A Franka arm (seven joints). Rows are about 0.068 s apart.
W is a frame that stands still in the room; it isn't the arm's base.
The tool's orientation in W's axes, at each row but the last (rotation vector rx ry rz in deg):
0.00, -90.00, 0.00
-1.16, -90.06, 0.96
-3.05, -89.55, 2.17
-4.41, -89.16, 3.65
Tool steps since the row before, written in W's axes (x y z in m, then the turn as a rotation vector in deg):
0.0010, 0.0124, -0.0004, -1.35, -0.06, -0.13
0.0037, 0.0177, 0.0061, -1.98, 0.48, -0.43
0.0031, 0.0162, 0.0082, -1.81, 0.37, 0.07
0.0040, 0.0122, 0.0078, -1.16, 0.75, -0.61
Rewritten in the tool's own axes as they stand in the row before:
-0.0004, 0.0124, -0.0010, -0.13, -0.06, 1.35
0.0065, 0.0176, -0.0037, -0.42, 0.49, 1.98
0.0091, 0.0157, -0.0029, 0.08, 0.35, 1.81
0.0089, 0.0115, -0.0038, -0.56, 0.79, 1.16

